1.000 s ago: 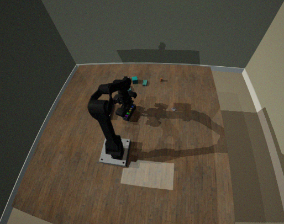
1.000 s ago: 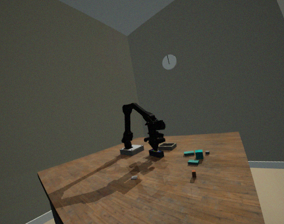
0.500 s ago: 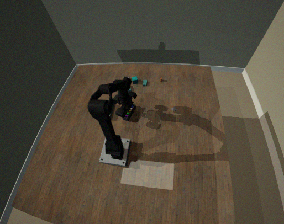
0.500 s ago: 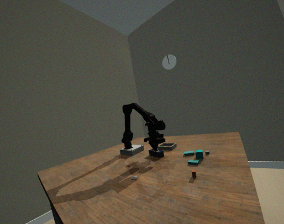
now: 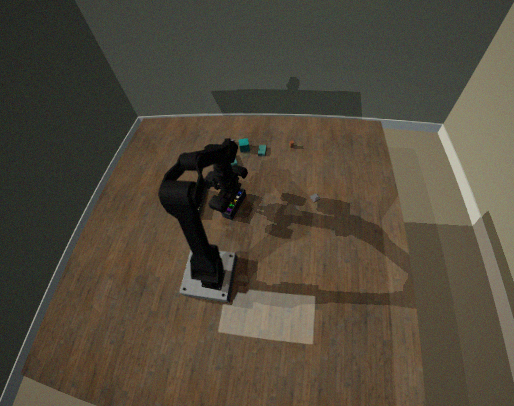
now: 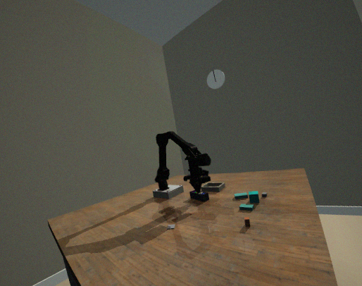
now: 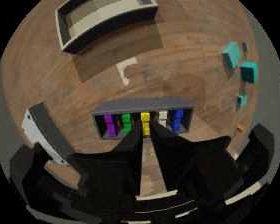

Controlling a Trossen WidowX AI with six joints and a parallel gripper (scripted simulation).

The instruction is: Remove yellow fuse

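Right now the grey tray is 1 cm behind my gripper tip, 18 cm to the left of it and 3 cm below it. Round my gripper tip: red-brown block 34 cm ahead, 19 cm to the right, 2 cm below; then flat grey tile 7 cm ahead, 30 cm to the right, 4 cm below; then yellow fuse 1 cm below.
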